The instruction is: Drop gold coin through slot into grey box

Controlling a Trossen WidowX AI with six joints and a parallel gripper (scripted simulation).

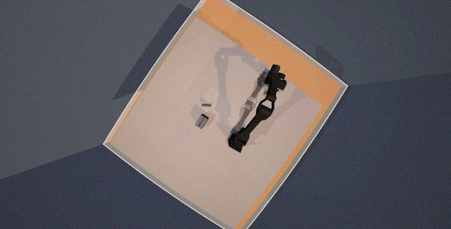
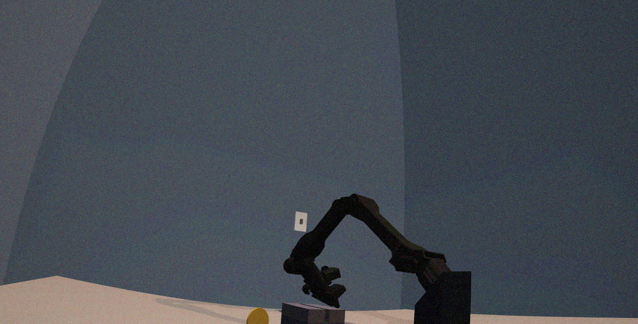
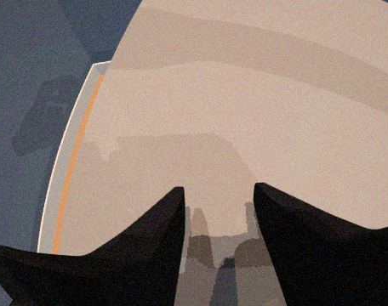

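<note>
The coin is 36 cm ahead of my gripper tip and 48 cm to the left of it.
</note>
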